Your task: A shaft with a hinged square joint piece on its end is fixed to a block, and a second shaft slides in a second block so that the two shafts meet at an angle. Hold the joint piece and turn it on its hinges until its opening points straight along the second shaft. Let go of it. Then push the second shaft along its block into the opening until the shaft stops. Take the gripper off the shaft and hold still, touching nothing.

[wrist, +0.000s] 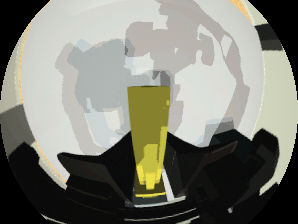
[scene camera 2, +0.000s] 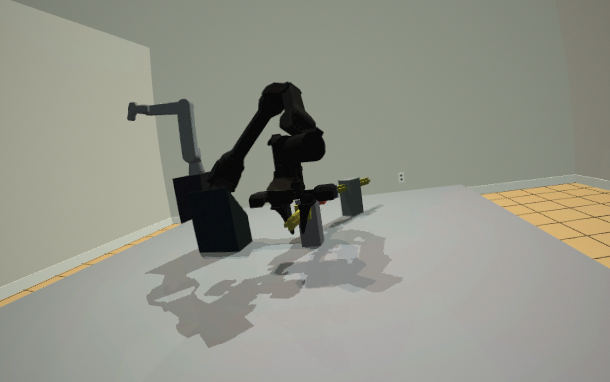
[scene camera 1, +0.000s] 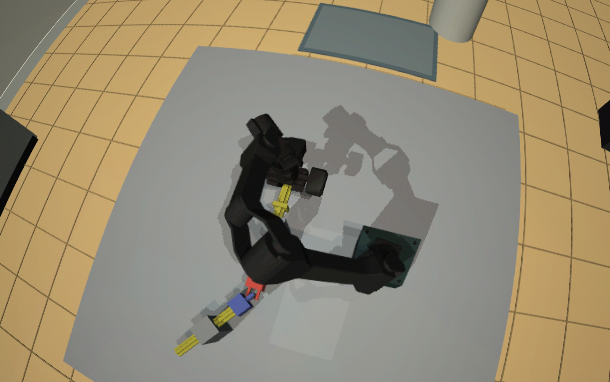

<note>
In view: my gripper (scene camera 2: 298, 233).
My gripper is seen too in the wrist view (wrist: 146, 130) and in scene camera 1 (scene camera 1: 290, 187).
</note>
